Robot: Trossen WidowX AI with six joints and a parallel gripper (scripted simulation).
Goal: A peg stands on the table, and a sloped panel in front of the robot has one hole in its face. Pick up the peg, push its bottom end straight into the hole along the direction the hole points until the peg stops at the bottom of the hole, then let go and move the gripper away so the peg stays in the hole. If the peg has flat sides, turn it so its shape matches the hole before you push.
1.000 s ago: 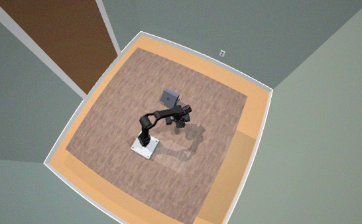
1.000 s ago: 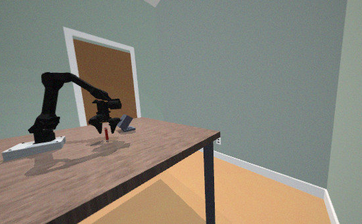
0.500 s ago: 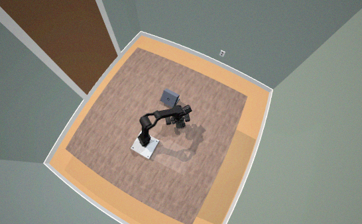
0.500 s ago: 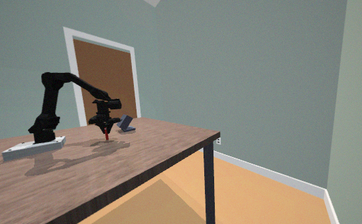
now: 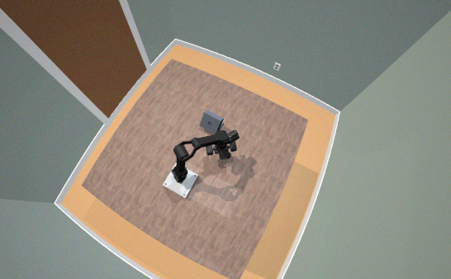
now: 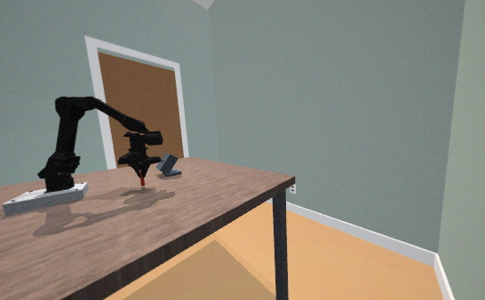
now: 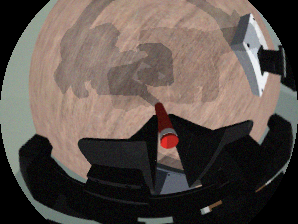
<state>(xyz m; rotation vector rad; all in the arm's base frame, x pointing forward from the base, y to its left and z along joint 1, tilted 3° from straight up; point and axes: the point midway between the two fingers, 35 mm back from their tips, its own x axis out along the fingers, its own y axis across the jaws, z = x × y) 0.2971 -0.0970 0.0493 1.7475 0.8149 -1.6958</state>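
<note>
Now: gripper tip 180 mm to the right of the sloped panel, 120 mm short of it and 30 mm below it. Round my gripper tip: red peg: 20 mm above.
</note>
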